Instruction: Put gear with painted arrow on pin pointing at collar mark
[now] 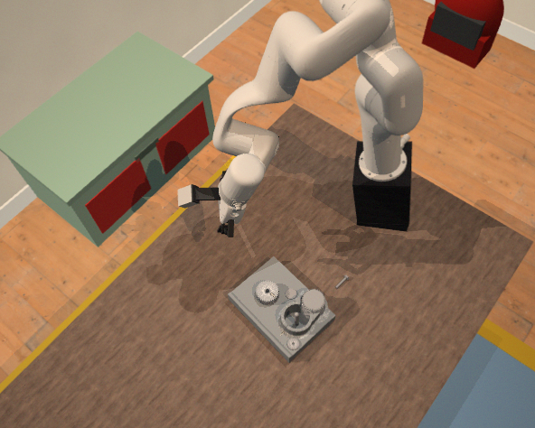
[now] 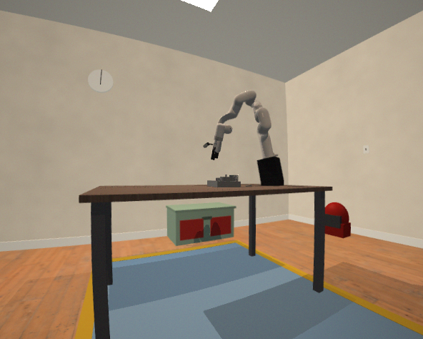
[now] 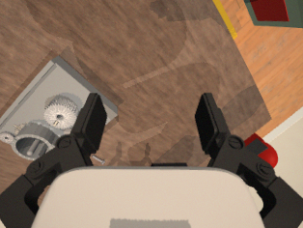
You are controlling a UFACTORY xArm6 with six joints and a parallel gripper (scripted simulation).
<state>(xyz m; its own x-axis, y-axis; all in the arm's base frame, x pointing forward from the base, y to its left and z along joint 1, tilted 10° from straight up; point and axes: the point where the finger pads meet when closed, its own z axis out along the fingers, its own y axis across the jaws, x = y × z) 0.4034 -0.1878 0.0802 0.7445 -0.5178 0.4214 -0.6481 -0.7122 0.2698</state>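
Right now my hand is 180 mm to the right of the grey gear, 180 mm above it and 30 mm short of it. From my hand the other things lie so: bolt: 290 mm to the left, 230 mm below, 160 mm behind; then disc: 220 mm to the left, 190 mm below, 20 mm behind.
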